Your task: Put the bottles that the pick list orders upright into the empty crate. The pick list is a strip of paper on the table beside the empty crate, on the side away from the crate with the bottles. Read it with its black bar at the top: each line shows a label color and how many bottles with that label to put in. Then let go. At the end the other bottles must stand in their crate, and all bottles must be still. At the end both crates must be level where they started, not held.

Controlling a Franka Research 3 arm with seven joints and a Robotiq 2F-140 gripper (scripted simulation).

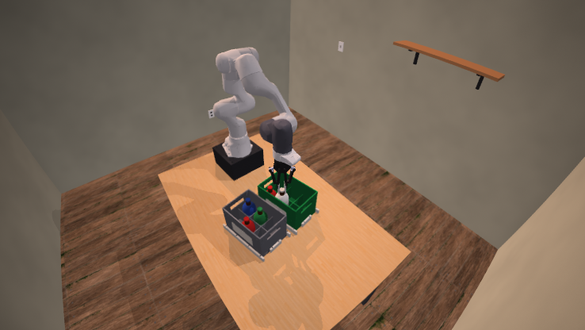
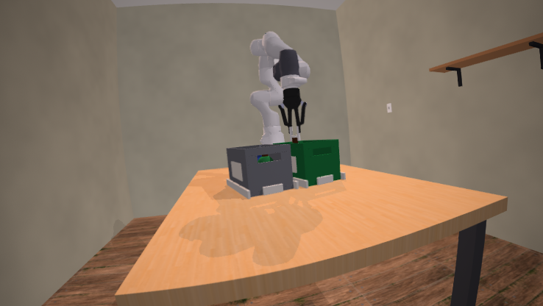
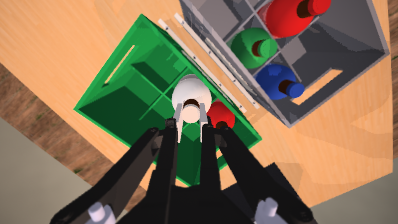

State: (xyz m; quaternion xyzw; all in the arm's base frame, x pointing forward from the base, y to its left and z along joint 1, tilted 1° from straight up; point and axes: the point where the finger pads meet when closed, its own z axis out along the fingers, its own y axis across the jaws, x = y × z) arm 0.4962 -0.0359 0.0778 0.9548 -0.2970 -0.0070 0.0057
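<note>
Now: hand 8 cm above the white-labelled bottle. From my hand the other things lie so: green crate 13 cm below, 4 cm to the left, 1 cm behind; blue-label bottle 16 cm to the right, 13 cm below, 8 cm behind; green-label bottle 15 cm to the right, 13 cm below, 1 cm ahead.
</note>
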